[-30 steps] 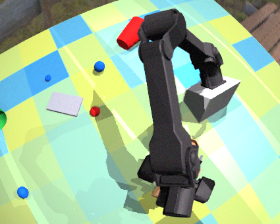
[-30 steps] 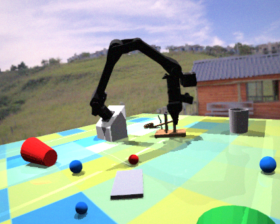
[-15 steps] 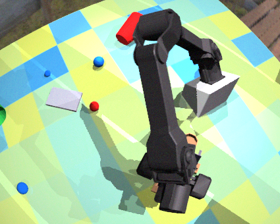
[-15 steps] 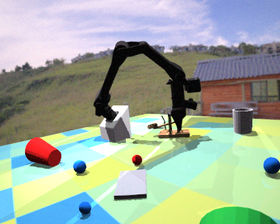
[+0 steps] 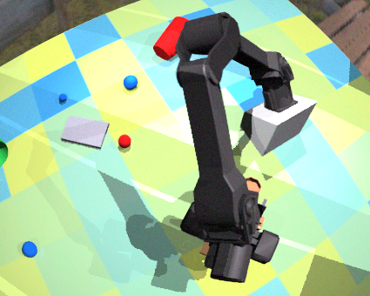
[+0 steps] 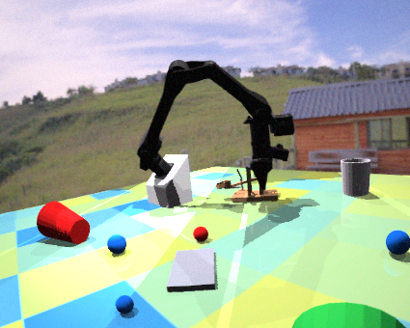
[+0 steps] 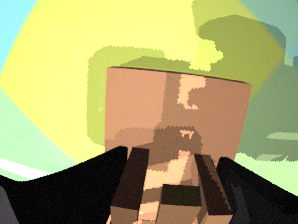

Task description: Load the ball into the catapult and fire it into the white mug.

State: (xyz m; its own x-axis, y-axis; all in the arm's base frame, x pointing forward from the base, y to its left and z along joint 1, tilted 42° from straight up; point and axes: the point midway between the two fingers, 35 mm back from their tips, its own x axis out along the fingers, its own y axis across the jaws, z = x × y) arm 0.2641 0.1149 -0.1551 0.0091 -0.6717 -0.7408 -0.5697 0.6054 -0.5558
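My gripper tip is 50 mm below the catapult frame, 40 mm past it and 30 mm to the left of it. Round my gripper tip: wooden catapult (60 mm behind, 30 mm to the right, 20 mm above); red ball (320 mm to the right, 80 mm ahead, 20 mm below); mug (240 mm ahead, 160 mm to the left).
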